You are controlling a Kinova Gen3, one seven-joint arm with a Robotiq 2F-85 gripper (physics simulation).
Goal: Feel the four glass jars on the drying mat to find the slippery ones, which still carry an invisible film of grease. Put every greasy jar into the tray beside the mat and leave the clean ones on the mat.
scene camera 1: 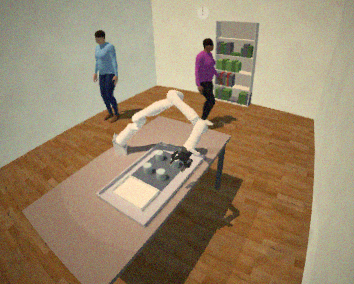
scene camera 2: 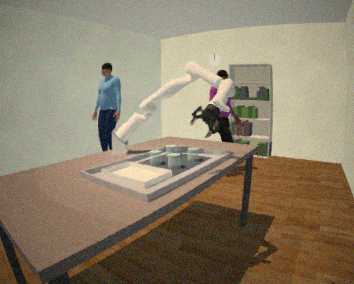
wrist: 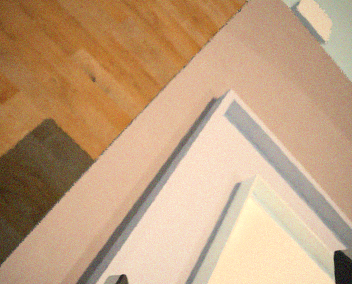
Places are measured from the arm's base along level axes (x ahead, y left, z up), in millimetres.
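Pixels of known places: gripper, between the fingertips: (scene camera 1: 176, 168) (scene camera 2: 198, 131); arm's base, origin of its link: (scene camera 1: 120, 141) (scene camera 2: 120, 137).
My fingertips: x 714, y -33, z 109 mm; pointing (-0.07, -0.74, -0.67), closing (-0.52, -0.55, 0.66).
For each thing: its top centre in the pictures, then the offset to it from my fingertips. Level surfaces: height alone.
- dark drying mat, height of its surface: dz -214 mm
- back jar, centre of its top: (scene camera 2: 171, 145) (scene camera 1: 159, 152) dx -362, dy +182, dz -143 mm
- left jar, centre of its top: (scene camera 2: 155, 151) (scene camera 1: 147, 165) dx -313, dy +5, dz -143 mm
- front jar, centre of its top: (scene camera 2: 174, 154) (scene camera 1: 160, 171) dx -183, dy +23, dz -143 mm
- right jar, centre of its top: (scene camera 2: 193, 148) (scene camera 1: 175, 158) dx -200, dy +201, dz -143 mm
- cream tray, centre of its top: (scene camera 2: 135, 170) (scene camera 1: 134, 189) dx -220, dy -213, dz -187 mm
- brown table, height of its surface: dz -218 mm
Four pale jars stand upright on the dark drying mat (scene camera 1: 150, 180): a back jar (scene camera 1: 159, 155) (scene camera 2: 172, 148), a left jar (scene camera 1: 148, 168) (scene camera 2: 156, 155), a front jar (scene camera 1: 161, 174) (scene camera 2: 174, 160) and a right jar (scene camera 1: 177, 164) (scene camera 2: 194, 151), partly hidden by the gripper in scene camera 1. No grease is visible. The cream tray (scene camera 1: 136, 193) (scene camera 2: 137, 175) (wrist: 270, 240) beside the mat is empty in the scene views. My black gripper (scene camera 1: 178, 161) (scene camera 2: 200, 128) (wrist: 230, 273) is open and empty, tilted, high above the jars. The jars do not show in the wrist view.
A large rimmed base (scene camera 1: 146, 223) (scene camera 2: 149, 195) (wrist: 160, 182) surrounds mat and tray on the brown table (scene camera 1: 65, 215) (scene camera 2: 45, 210) (wrist: 285, 80). Two people, in blue (scene camera 1: 106, 62) (scene camera 2: 108, 95) and purple (scene camera 1: 204, 67), stand beyond the table. A bookshelf (scene camera 1: 255, 65) (scene camera 2: 270, 110) stands at the back wall.
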